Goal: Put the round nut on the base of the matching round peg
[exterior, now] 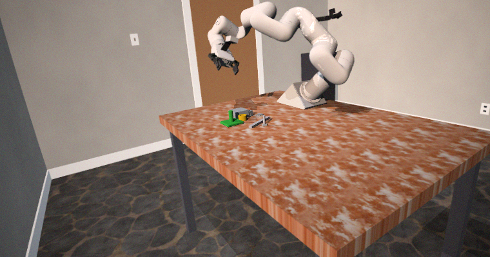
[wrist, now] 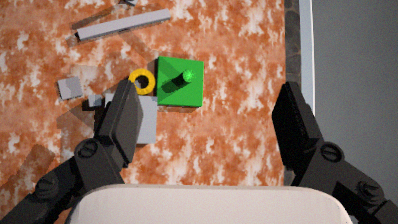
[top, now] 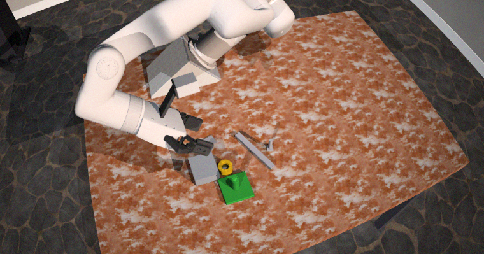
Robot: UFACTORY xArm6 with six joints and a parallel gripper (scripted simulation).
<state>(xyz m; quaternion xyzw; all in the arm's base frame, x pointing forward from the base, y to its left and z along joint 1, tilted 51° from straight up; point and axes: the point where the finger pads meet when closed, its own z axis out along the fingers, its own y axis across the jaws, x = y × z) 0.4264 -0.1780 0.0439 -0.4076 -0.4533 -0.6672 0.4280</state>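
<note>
Right now my hand is 22 cm above the grey block, 4 cm past it and 1 cm to the left of it. Also, from my hand: grey bar: 23 cm below, 15 cm to the left, 6 cm behind.
</note>
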